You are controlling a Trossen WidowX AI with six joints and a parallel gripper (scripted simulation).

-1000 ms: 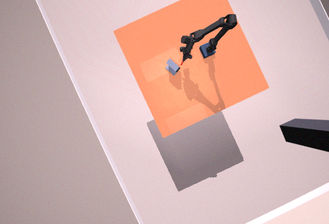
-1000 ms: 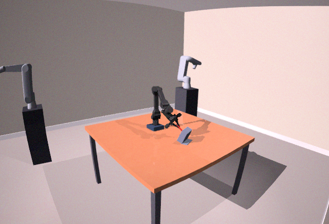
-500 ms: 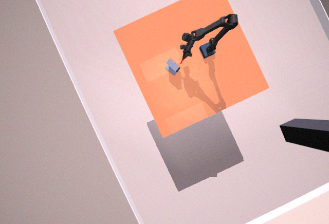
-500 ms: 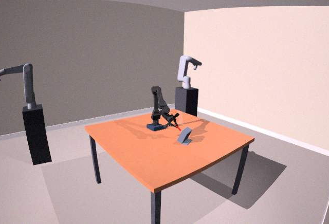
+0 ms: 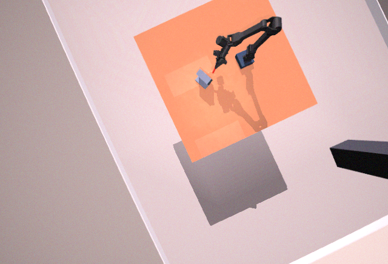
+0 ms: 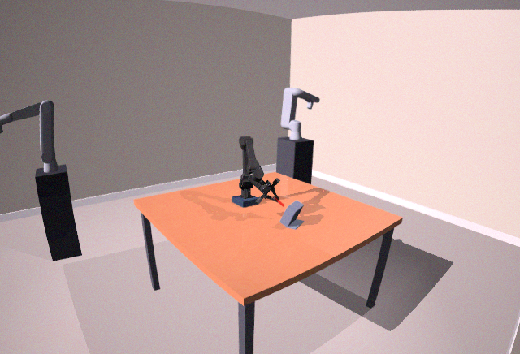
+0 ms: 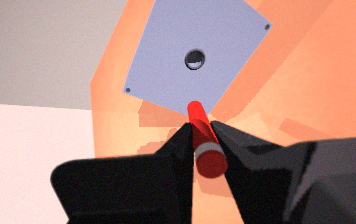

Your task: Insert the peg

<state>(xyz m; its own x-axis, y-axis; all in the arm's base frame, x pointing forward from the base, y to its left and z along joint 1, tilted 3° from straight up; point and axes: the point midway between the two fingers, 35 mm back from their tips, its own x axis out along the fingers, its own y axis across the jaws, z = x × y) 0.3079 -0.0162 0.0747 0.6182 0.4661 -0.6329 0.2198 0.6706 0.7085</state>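
The sloped panel lies 100 mm ahead of my gripper tip, 20 mm to the left of it and 40 mm below it. Round my gripper tip: red peg (10 mm behind, 10 mm to the right, 10 mm above).
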